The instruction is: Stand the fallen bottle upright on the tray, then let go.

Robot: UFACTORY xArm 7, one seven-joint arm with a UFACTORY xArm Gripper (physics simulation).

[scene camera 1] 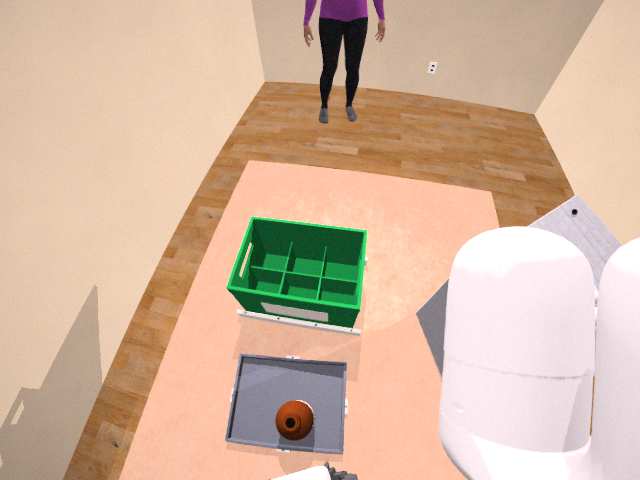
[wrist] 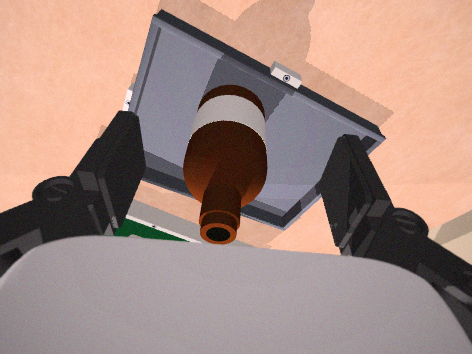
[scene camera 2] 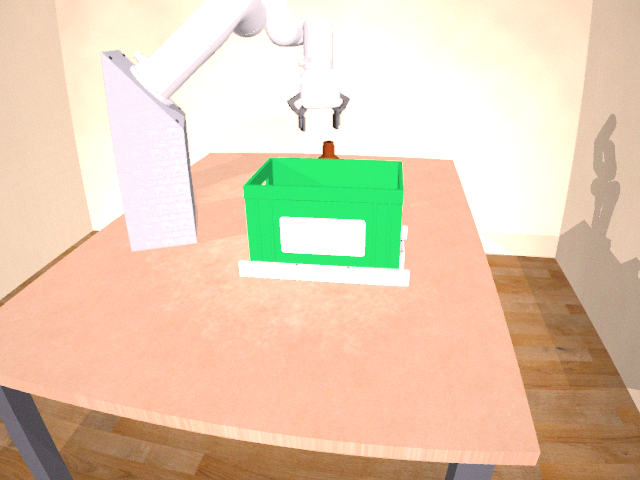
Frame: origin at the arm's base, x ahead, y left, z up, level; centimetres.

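Where they show: gripper, fingertip midpoint: [wrist: 236, 150] [scene camera 2: 319, 129]; arm's base, origin of the base link: [scene camera 2: 150, 87].
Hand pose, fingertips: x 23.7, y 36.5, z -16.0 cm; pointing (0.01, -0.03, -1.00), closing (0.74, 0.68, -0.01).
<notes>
Things, the pixels of their centre, and the offset from my fingertips. Level surfaces: height alone.
- brown bottle, body centre: [wrist: 226, 162] [scene camera 1: 295, 419] dx +5.6, dy -6.8, dz -9.1 cm
- grey tray, body centre: [wrist: 238, 148] [scene camera 1: 288, 402] dx +9.1, dy -8.7, dz -16.1 cm
- bottle's neck, body centre: [wrist: 221, 205] [scene camera 2: 328, 151] dx +5.6, dy -6.8, dz -4.0 cm
- green crate, body centre: [scene camera 2: 329, 215] [scene camera 1: 302, 275] dx +18.5, dy -35.3, dz -8.6 cm
- table, its level: dz -17.3 cm
A brown bottle [scene camera 1: 294, 420] [wrist: 227, 150] with a white label stands upright on the grey tray [scene camera 1: 258, 438] [wrist: 305, 100], near the tray's lower edge in the first scene view. In the second scene view the bottle's neck [scene camera 2: 328, 149] shows above the green crate, which hides the rest of it and the tray. My gripper [scene camera 2: 319, 124] [wrist: 236, 150] is wide open and empty. In the second scene view its fingertips are above the bottle's mouth, apart from it. In the first scene view a small part of the gripper shows at the bottom edge.
A green crate [scene camera 1: 294, 298] [scene camera 2: 323, 193] with six compartments stands on the table [scene camera 1: 392, 423] [scene camera 2: 320, 330], beyond the tray in the first scene view. A white rail [scene camera 1: 299, 322] [scene camera 2: 324, 273] runs along its foot. The arm's slanted grey mount [scene camera 2: 155, 170] stands at the table's side.
</notes>
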